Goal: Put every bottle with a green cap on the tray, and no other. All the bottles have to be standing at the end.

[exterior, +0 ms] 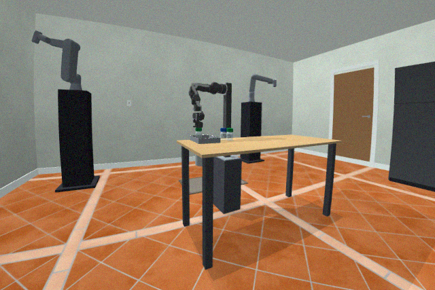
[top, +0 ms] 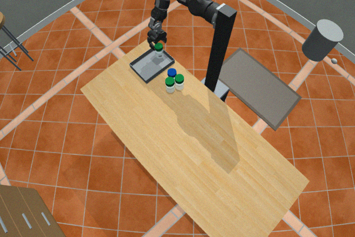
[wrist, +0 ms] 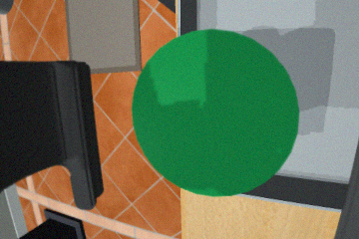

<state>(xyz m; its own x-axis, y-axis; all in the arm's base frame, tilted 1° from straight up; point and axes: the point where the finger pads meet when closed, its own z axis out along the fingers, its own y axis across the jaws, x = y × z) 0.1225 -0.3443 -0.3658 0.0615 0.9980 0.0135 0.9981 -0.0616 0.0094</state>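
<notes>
Right now my hand is 8 cm short of the blue-capped bottle, 21 cm to the right of it and 7 cm above it. The rest, counted from my hand: tray: 9 cm ahead, 3 cm to the left, 10 cm below.
</notes>
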